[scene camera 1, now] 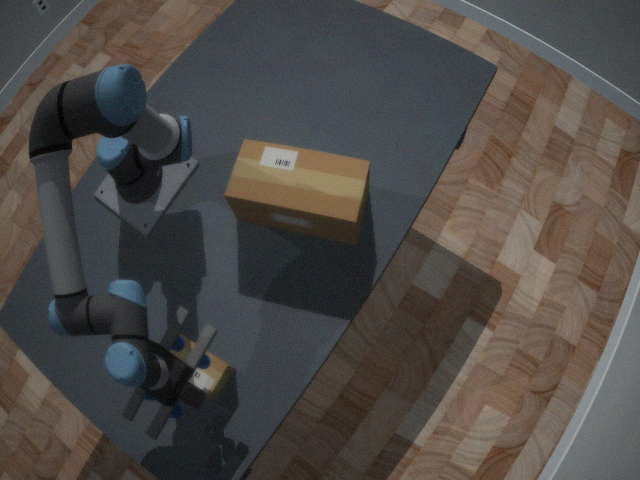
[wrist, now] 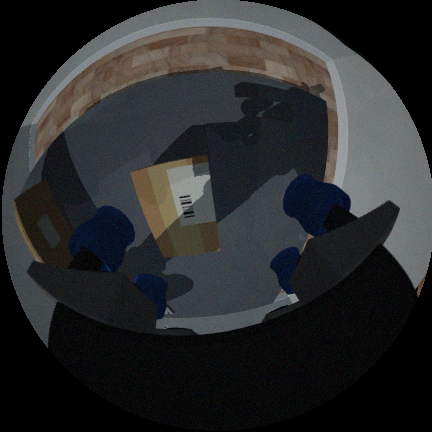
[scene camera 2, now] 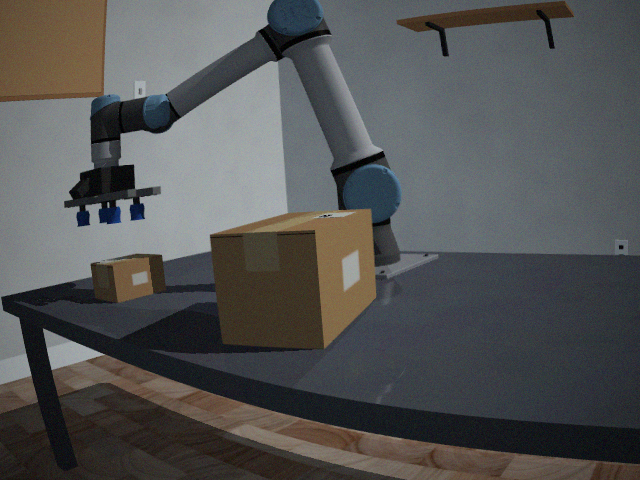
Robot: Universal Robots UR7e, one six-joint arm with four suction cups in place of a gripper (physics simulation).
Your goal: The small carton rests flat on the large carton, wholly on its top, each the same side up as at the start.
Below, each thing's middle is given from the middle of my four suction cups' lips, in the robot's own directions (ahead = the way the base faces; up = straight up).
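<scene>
You'll find the small carton (scene camera 2: pixel 120 279) 40 mm to the left of my suction cup, 10 mm behind it and 130 mm below it. As for the large carton (scene camera 2: pixel 297 280), that's 520 mm to the left of my suction cup, 60 mm behind it and 90 mm below it.
</scene>
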